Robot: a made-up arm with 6 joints. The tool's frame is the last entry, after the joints. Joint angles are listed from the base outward. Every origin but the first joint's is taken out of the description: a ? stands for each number. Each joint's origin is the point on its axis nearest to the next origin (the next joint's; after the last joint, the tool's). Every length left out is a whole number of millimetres.
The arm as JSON. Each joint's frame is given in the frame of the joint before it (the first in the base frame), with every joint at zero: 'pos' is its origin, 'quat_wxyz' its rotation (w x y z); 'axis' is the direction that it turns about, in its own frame. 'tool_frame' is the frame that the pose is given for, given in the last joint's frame.
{
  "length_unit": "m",
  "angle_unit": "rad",
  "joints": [
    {
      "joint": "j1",
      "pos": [
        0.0,
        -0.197,
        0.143
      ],
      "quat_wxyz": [
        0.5,
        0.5,
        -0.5,
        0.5
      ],
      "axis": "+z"
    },
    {
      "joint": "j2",
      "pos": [
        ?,
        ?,
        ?
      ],
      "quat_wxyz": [
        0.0,
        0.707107,
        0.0,
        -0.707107
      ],
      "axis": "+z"
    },
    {
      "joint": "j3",
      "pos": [
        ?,
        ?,
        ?
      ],
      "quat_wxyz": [
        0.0,
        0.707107,
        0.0,
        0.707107
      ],
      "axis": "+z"
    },
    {
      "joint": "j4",
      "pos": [
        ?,
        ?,
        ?
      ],
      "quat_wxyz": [
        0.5,
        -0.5,
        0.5,
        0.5
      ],
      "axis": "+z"
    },
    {
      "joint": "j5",
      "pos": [
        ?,
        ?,
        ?
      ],
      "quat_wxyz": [
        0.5,
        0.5,
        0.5,
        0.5
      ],
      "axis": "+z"
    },
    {
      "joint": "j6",
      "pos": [
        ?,
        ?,
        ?
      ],
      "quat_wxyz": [
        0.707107,
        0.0,
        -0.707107,
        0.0
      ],
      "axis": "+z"
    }
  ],
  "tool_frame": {
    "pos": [
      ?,
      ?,
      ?
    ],
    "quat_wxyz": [
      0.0,
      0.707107,
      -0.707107,
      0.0
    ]
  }
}
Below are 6 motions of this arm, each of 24 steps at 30 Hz.
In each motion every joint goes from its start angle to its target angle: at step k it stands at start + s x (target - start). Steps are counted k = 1, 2, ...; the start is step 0. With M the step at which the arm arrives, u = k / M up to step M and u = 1 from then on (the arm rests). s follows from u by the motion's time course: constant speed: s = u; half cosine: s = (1 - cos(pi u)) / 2; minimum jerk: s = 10 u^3 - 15 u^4 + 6 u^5.
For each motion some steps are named. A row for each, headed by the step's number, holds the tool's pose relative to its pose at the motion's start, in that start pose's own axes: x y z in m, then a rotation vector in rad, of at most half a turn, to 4 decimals.
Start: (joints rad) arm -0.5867 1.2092 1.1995 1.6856 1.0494 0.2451
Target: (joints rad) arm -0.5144 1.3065 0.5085 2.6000 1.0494 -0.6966
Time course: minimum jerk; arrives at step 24
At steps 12, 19, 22, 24:
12: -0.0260 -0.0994 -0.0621 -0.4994 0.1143 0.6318
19: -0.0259 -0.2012 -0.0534 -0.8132 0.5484 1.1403
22: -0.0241 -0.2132 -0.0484 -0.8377 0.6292 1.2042
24: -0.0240 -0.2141 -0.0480 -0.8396 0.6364 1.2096

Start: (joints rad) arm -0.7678 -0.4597 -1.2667 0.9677 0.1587 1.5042
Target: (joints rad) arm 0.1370 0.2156 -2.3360 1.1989 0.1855 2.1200
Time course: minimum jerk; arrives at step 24
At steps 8, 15, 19, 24:
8: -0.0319 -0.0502 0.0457 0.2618 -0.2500 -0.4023
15: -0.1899 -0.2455 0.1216 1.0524 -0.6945 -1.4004
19: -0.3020 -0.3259 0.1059 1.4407 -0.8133 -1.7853
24: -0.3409 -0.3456 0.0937 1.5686 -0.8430 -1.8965

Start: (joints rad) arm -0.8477 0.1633 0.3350 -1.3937 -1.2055 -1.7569
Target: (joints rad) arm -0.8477 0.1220 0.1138 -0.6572 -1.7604 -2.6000
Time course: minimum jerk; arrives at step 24
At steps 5, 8, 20, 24:
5: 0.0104 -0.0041 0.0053 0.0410 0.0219 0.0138
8: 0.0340 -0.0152 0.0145 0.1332 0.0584 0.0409
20: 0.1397 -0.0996 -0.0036 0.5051 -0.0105 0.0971
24: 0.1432 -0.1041 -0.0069 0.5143 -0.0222 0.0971

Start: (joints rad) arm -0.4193 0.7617 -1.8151 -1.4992 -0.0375 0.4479
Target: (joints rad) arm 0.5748 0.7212 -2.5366 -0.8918 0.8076 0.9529
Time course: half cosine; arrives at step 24
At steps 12, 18, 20, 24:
12: -0.2600 -0.0504 -0.1347 0.2205 -0.8910 0.4798
18: -0.3817 -0.1537 -0.2829 0.6062 -1.3951 0.9413
20: -0.3981 -0.1829 -0.3212 0.7103 -1.4793 1.0669
24: -0.4082 -0.2088 -0.3546 0.8007 -1.5395 1.1801

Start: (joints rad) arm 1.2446 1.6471 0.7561 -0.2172 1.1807 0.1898
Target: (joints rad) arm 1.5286 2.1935 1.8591 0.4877 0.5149 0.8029
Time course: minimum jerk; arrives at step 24
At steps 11, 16, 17, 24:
11: -0.0413 0.1042 -0.0372 -0.3066 0.7040 -0.2497
16: -0.0659 0.2165 -0.0306 -0.5383 1.3345 -0.3180
17: -0.0677 0.2357 -0.0249 -0.5699 1.4307 -0.3075
24: -0.0674 0.2872 -0.0028 -0.6442 1.6750 -0.2454

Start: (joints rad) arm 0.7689 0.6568 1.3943 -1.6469 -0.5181 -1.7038
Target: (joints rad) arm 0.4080 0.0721 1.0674 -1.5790 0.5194 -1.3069
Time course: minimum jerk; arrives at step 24
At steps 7, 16, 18, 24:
7: 0.0272 0.0355 0.0059 -0.1598 0.1135 -0.0993
16: 0.1340 0.1297 0.0023 -0.7931 0.5195 -0.3581
18: 0.1497 0.1376 0.0006 -0.8895 0.5733 -0.3733
24: 0.1645 0.1435 -0.0008 -0.9797 0.6208 -0.3801

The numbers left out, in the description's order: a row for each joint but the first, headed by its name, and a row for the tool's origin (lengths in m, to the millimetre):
j2: -0.06 0.04 0.0
j3: 0.104 -0.396 0.0
j4: 0.021 -0.169 0.0
j5: -0.06 0.179 0.0
j6: -0.027 0.046 0.0
tool: -0.088 0.08 0.0

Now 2 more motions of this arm.
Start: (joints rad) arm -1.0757 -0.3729 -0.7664 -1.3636 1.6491 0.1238
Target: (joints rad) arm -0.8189 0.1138 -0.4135 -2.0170 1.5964 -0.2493
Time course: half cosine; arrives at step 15
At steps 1, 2, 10, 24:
1: -0.0013 -0.0020 0.0004 -0.0018 -0.0025 0.0015
2: -0.0052 -0.0079 0.0017 -0.0069 -0.0100 0.0058
10: -0.0665 -0.1519 0.0265 -0.0788 -0.2325 0.0406
24: -0.0803 -0.2068 0.0332 -0.0813 -0.3327 0.0240

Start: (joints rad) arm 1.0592 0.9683 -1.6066 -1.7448 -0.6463 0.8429
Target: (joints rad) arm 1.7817 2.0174 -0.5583 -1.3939 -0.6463 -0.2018
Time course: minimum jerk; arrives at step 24
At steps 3, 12, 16, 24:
3: 0.0010 0.0010 -0.0089 -0.0007 -0.0168 -0.0038
12: 0.1183 0.0200 -0.2175 0.0423 -0.5487 -0.1302
16: 0.2371 0.0225 -0.2605 0.1305 -0.8750 -0.2121
24: 0.3228 0.0172 -0.2495 0.2238 -1.1091 -0.2704

